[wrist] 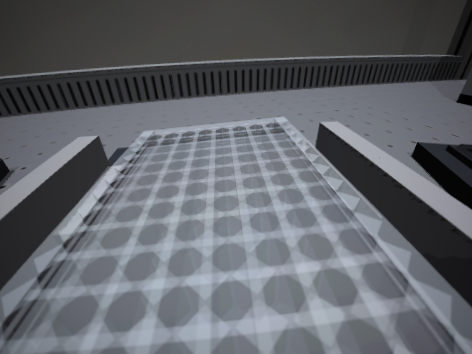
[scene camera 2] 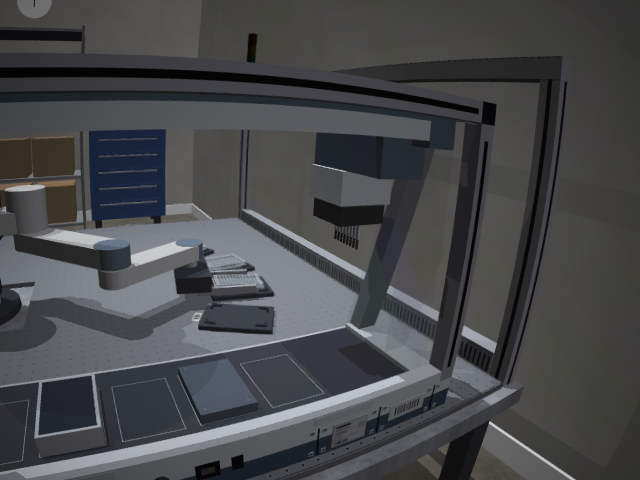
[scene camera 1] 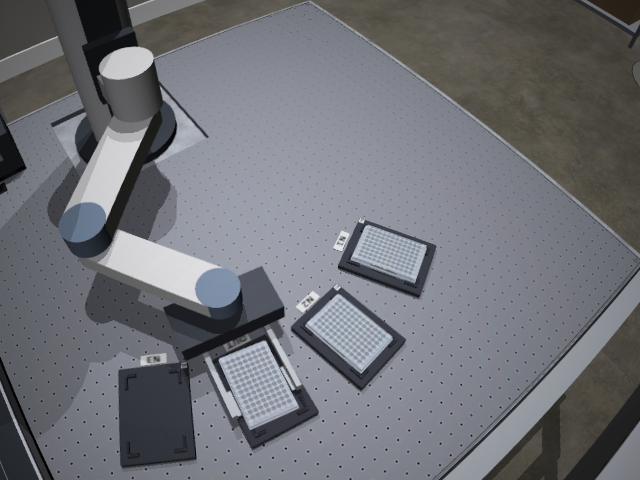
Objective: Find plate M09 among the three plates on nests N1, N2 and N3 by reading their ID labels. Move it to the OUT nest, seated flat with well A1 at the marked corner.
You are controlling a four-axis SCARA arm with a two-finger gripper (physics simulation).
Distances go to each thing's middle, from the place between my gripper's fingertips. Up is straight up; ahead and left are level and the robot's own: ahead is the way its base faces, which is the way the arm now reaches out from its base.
Right now my hand is 40 mm past the OUT nest [scene camera 1: 307, 409], 10 mm to the right of it and 20 mm above it. Round my hand: N2 nest [scene camera 1: 359, 380] (30 mm behind, 190 mm to the left, 20 mm below); then N1 nest [scene camera 1: 345, 263] (100 mm behind, 350 mm to the left, 20 mm below); then N3 nest [scene camera 1: 156, 425] (100 mm behind, 160 mm to the right, 20 mm below).
